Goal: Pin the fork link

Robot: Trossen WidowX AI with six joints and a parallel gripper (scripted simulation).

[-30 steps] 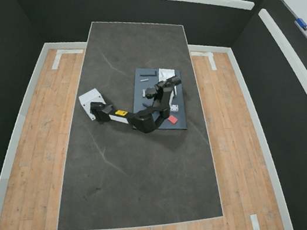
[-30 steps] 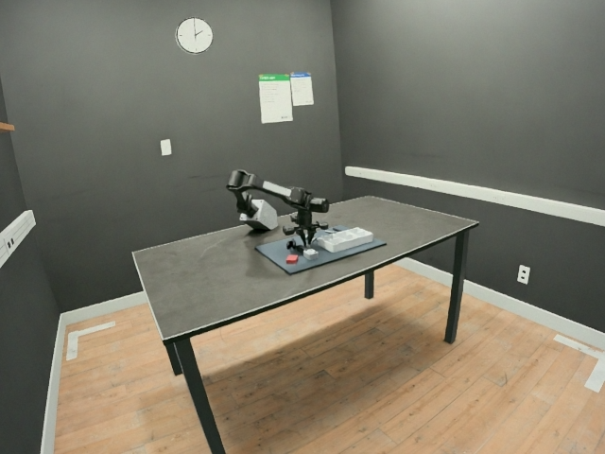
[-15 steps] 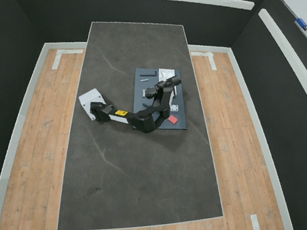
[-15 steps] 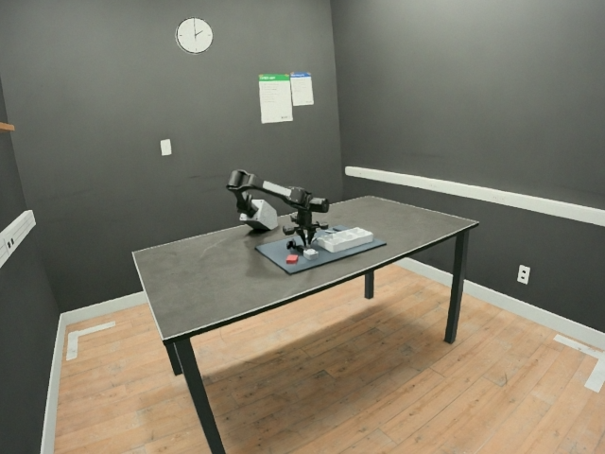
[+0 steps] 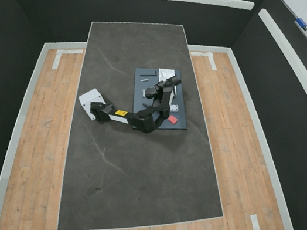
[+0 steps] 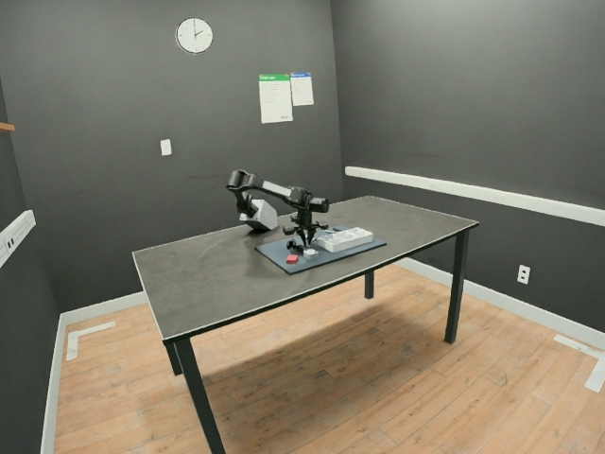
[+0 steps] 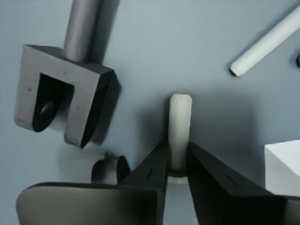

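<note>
My hand is 10 mm short of the eye plate, 50 mm to the left of it and 30 mm above it. From my hand the other things lie so: grey block 90 mm ahead, 70 mm to the right, 20 mm below; then red block 60 mm ahead, 140 mm to the right, 30 mm below; then blue-grey mat 20 mm ahead, 50 mm to the left, 40 mm below.
</note>
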